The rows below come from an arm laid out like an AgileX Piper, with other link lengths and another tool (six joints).
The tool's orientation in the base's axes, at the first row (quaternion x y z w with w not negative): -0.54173, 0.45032, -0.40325, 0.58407
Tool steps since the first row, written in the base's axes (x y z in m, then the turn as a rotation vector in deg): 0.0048, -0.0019, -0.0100, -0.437, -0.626, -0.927; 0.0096, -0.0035, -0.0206, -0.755, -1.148, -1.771; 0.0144, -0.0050, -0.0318, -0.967, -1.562, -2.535; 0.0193, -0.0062, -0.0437, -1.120, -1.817, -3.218; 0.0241, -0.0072, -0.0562, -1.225, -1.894, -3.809; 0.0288, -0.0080, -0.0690, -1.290, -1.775, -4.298; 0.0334, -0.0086, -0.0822, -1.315, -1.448, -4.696; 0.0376, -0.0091, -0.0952, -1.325, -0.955, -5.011; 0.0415, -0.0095, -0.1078, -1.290, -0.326, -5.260; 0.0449, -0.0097, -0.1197, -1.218, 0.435, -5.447; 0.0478, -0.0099, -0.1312, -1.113, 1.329, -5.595; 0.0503, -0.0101, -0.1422, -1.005, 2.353, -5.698; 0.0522, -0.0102, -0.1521, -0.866, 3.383, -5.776
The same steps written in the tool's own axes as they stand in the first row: 0.0040, 0.0097, 0.0040, 0.565, 0.876, -0.597; 0.0078, 0.0200, 0.0081, 1.055, 1.676, -1.050; 0.0115, 0.0310, 0.0123, 1.464, 2.404, -1.371; 0.0150, 0.0427, 0.0166, 1.728, 3.064, -1.593; 0.0184, 0.0549, 0.0208, 1.826, 3.648, -1.719; 0.0216, 0.0675, 0.0251, 1.738, 4.147, -1.753; 0.0246, 0.0806, 0.0292, 1.453, 4.572, -1.692; 0.0273, 0.0934, 0.0330, 1.006, 4.929, -1.571; 0.0299, 0.1058, 0.0366, 0.434, 5.232, -1.369; 0.0321, 0.1176, 0.0397, -0.260, 5.484, -1.096; 0.0341, 0.1290, 0.0424, -1.075, 5.708, -0.755; 0.0359, 0.1399, 0.0446, -2.019, 5.899, -0.376; 0.0374, 0.1497, 0.0464, -2.962, 6.065, 0.035
